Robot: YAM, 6 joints.
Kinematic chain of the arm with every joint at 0, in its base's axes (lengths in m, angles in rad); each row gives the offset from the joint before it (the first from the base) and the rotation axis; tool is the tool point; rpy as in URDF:
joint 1: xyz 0 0 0.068 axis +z
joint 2: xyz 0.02 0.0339 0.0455 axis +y
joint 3: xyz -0.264 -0.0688 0 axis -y
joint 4: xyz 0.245 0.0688 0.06 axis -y
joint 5: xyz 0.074 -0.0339 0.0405 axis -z
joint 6: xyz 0.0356 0 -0.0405 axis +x
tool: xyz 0 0 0 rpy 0 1.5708 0
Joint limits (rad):
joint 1: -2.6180..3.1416
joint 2: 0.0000..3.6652
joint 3: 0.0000..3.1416
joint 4: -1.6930..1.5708
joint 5: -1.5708..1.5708
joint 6: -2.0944..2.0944
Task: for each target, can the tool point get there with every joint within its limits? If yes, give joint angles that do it. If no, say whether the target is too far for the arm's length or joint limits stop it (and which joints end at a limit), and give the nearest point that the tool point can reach.
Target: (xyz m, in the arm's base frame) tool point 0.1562 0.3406 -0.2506
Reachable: yes | joints 1.2224 3.3227 1.6283 0.8972 1.0331 0.7321
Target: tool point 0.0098 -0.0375 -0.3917
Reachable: no: joint limits stop it (at a limit: joint 2) | nearest point 0.0180 -0.0690 -0.3339 | short by 0.066 m
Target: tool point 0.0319 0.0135 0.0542
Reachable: yes | joints 0.7277 2.9469 0.3973 -1.3758 0.3180 -1.0176
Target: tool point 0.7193 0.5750 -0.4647
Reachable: no: too far | nearest point 0.4297 0.3435 -0.2186 | short by 0.445 m
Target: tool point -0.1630 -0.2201 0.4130
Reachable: yes | joints -2.1704 1.5278 1.8366 -1.4004 0.2946 -0.2224
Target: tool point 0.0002 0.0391 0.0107
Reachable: yes | joints -0.8957 3.0666 0.2391 -0.4162 -0.7629 0.7638
